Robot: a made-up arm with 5 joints.
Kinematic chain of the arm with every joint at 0, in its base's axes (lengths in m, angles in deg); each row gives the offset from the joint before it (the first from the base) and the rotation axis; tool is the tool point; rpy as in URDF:
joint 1: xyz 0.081 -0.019 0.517 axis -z
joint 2: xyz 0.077 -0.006 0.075 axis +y
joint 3: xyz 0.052 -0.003 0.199 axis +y
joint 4: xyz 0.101 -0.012 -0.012 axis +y
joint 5: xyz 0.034 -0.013 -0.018 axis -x
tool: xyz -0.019 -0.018 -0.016 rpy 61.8 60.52 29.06
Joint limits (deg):
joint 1: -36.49..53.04
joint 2: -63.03..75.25
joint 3: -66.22..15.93
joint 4: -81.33..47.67
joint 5: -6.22..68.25
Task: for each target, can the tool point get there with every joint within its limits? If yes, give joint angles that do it. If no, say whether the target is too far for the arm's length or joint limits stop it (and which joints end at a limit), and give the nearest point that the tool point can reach.
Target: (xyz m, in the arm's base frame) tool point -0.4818 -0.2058 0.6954
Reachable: no: too far | nearest point -0.0794 -0.0722 0.8333 | short by 0.446 m
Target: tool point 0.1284 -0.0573 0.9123
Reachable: yes | joints -22.59 -38.04 -49.08 -39.79 5.77
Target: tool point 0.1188 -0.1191 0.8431
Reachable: yes | joints 36.65 -39.88 5.04 -65.06 51.70
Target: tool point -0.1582 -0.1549 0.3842
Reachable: no: joint limits stop it (at a limit: joint 1, joint 2, joint 3, joint 5) | nearest point 0.1804 -0.2345 0.4787 | short by 0.360 m
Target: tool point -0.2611 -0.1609 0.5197
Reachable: no: joint limits stop it (at a limit: joint 2, joint 3, joint 4, joint 5) | nearest point -0.0650 -0.0796 0.8130 | short by 0.362 m
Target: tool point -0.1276 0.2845 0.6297
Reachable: no: joint limits stop it (at a limit: joint 1, joint 2, joint 3, joint 4, joint 5) | nearest point -0.0523 0.0658 0.8130 | short by 0.295 m
